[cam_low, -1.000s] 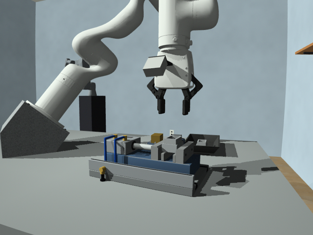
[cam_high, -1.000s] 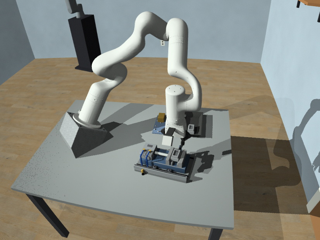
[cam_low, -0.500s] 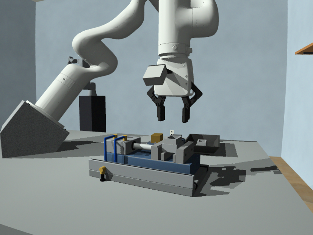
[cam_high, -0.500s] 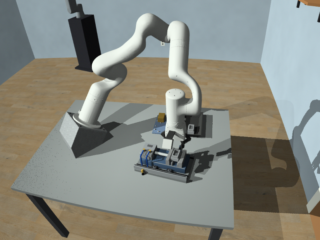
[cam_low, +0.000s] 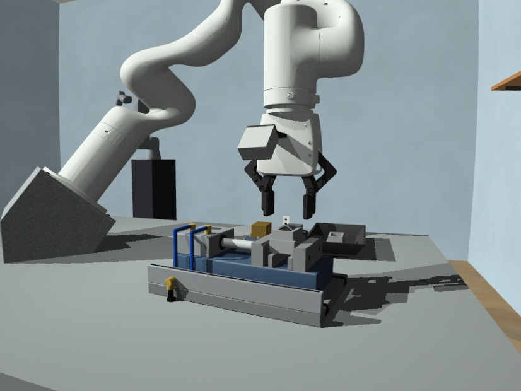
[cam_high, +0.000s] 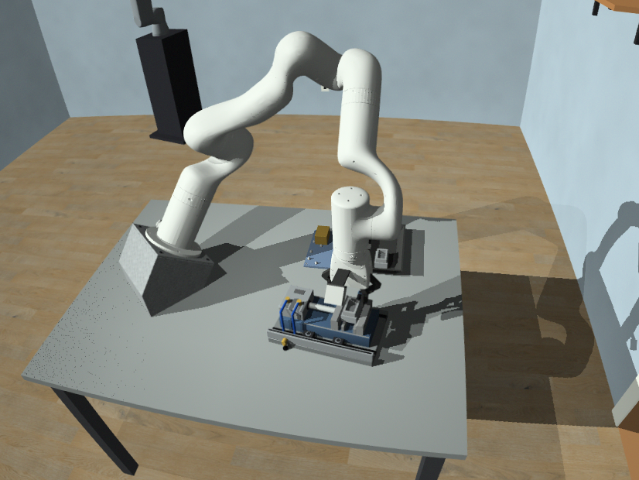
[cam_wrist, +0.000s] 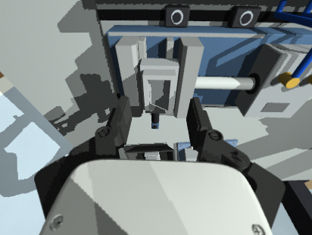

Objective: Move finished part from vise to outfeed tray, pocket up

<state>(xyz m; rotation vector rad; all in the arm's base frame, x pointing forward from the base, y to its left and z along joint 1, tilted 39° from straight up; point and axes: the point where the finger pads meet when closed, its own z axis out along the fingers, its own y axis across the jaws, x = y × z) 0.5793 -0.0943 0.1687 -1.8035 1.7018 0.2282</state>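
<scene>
My gripper is now 8 cm past the screw rod, 7 cm above it and 1 cm to the left of it. Round my hand: vise (11 cm below, 6 cm behind, 1 cm to the right); grey block (36 cm to the left, 18 cm behind, 12 cm below); yellow block (33 cm to the left, 26 cm behind, 12 cm below).
</scene>
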